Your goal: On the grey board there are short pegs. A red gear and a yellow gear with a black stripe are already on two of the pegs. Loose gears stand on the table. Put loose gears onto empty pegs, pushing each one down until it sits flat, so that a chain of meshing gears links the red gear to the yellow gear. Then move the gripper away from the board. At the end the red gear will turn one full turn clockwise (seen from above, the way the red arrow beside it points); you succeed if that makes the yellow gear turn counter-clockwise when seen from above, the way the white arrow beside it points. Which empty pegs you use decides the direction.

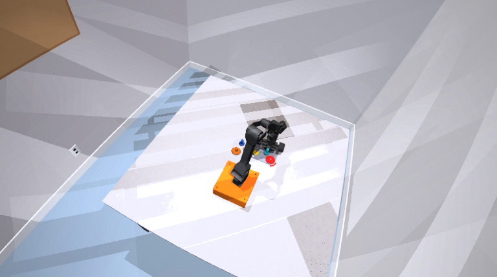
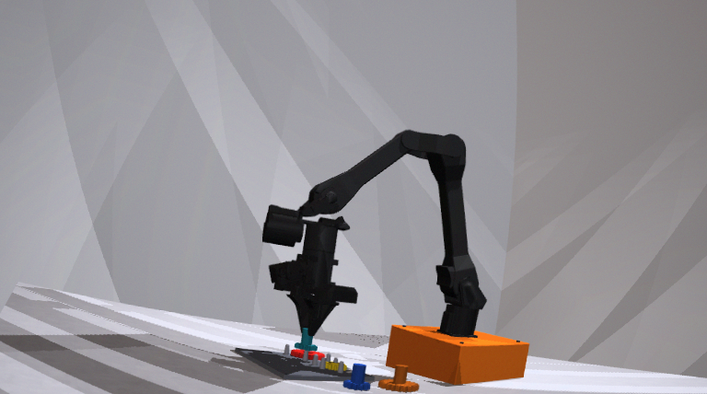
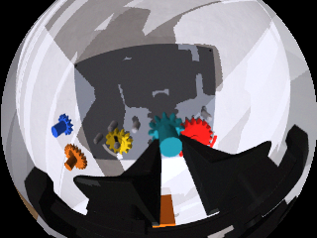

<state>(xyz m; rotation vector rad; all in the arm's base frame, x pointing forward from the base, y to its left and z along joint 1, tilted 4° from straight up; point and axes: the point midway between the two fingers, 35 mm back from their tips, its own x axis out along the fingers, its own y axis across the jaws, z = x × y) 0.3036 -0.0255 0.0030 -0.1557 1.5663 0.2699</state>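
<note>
Now: the red gear 50 mm to the right of my gripper tip, 40 mm below it and 20 mm behind it. Also, from my gripper tip: yellow gear: 60 mm to the left, 40 mm below, 40 mm behind; blue gear: 180 mm to the left, 40 mm below, 30 mm behind; teal gear: 10 mm below.
</note>
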